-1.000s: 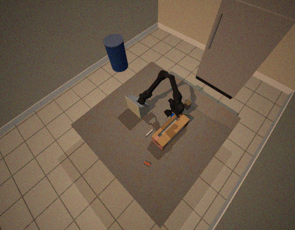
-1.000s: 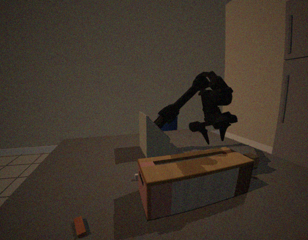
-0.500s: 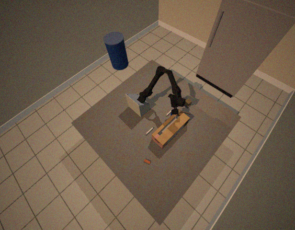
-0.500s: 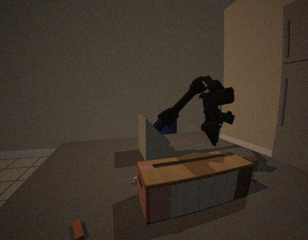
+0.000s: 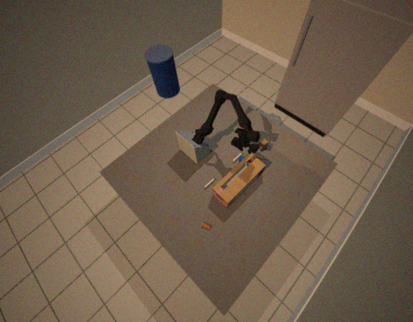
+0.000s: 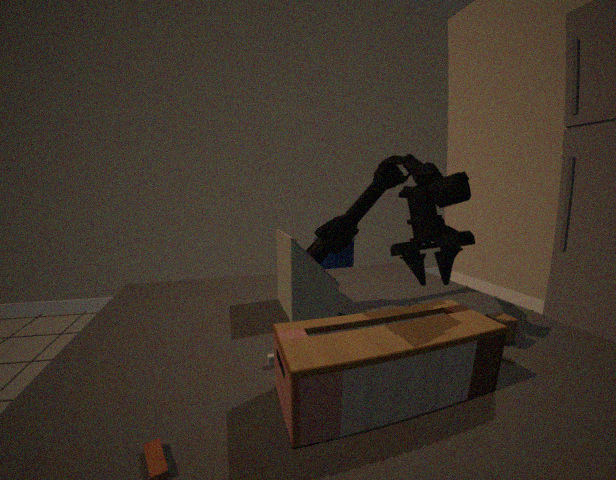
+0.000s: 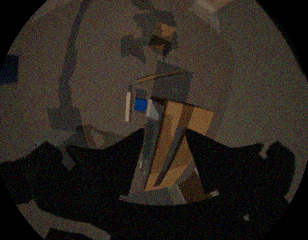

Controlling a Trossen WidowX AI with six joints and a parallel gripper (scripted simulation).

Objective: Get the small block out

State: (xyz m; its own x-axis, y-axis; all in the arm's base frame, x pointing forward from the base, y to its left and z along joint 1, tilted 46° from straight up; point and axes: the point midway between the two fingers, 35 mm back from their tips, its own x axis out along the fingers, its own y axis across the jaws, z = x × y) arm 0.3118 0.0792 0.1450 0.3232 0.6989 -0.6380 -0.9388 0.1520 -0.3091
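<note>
The blue block is 20 mm behind my gripper tip, 10 mm to the left of it and 150 mm below it. Also, from my gripper tip: tan cube: 20 mm ahead, 230 mm to the left, 140 mm below.
</note>
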